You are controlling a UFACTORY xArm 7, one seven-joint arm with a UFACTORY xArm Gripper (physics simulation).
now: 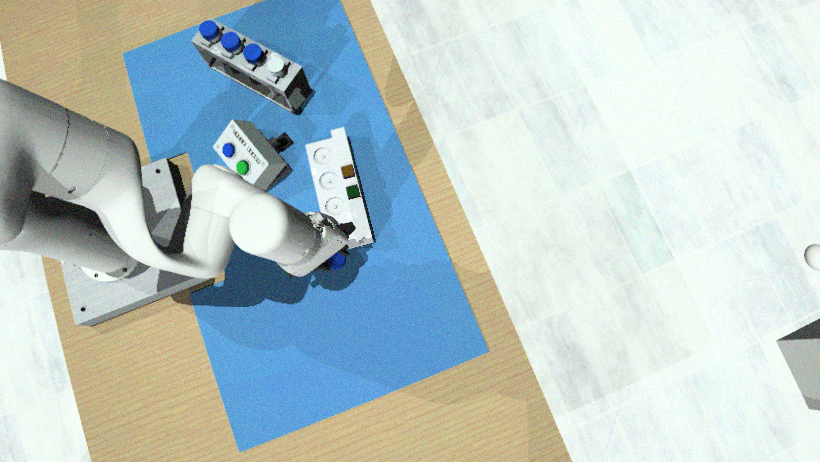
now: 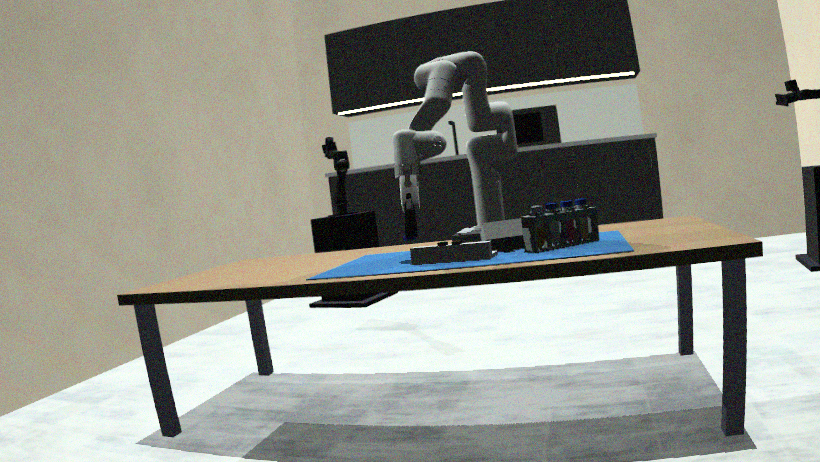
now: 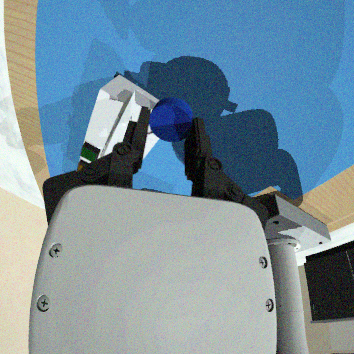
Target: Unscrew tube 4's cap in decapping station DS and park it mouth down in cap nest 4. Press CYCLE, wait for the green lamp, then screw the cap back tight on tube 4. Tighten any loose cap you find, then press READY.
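Where they show: gripper, fingertip midpoint: (image 1: 334, 256) (image 2: 411, 237) (image 3: 168, 125); arm's base, link origin: (image 1: 111, 248) (image 3: 274, 246).
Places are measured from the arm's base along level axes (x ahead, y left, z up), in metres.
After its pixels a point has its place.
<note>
My gripper (image 1: 339, 255) {x 0.408, y -0.101, z 0.029 m} (image 2: 409, 228) {x 0.408, y -0.101, z 0.029 m} (image 3: 168, 125) {x 0.408, y -0.101, z 0.029 m} is shut on a blue cap (image 1: 336, 261) {x 0.411, y -0.112, z 0.035 m} (image 2: 409, 237) {x 0.426, y -0.099, z 0.030 m} (image 3: 170, 118) {x 0.413, y -0.111, z 0.035 m}. It holds the cap above the mat, beside the near end of the white nest block (image 1: 359, 216) {x 0.462, y -0.033, z 0.005 m} (image 2: 450, 253) {x 0.470, y 0.038, z -0.017 m} (image 3: 100, 117) {x 0.465, y -0.045, z 0.005 m}. Three round nests show on the block; the arm hides its near end. The block's amber lamp (image 1: 347, 171) {x 0.456, y 0.052, z 0.013 m} and green lamp (image 1: 352, 191) {x 0.458, y 0.013, z 0.013 m} (image 3: 89, 152) {x 0.458, y 0.008, z 0.013 m} look dark. In the rack (image 1: 294, 80) {x 0.391, y 0.236, z 0.047 m} (image 2: 532, 235) {x 0.401, y 0.247, z 0.006 m}, three tubes have blue caps, and the end tube (image 1: 277, 64) {x 0.369, y 0.255, z 0.079 m} (image 2: 536, 210) {x 0.379, y 0.260, z 0.069 m} has a pale top without a blue cap.
A control box (image 1: 274, 162) {x 0.329, y 0.091, z 0.027 m} (image 2: 503, 228) {x 0.306, y 0.139, z 0.022 m} with a blue button (image 1: 228, 149) {x 0.249, y 0.132, z 0.031 m} and a green button (image 1: 242, 167) {x 0.271, y 0.092, z 0.030 m} stands between rack and arm. A small black fixture (image 1: 281, 141) {x 0.337, y 0.155, z -0.028 m} sits behind it. The blue mat (image 1: 344, 373) {x 0.383, y -0.299, z -0.040 m} (image 2: 355, 268) {x 0.487, y -0.251, z -0.040 m} lies on the wooden table (image 1: 143, 390) {x 0.014, y -0.263, z -0.043 m} (image 2: 229, 274) {x 0.467, y -0.781, z -0.043 m}.
</note>
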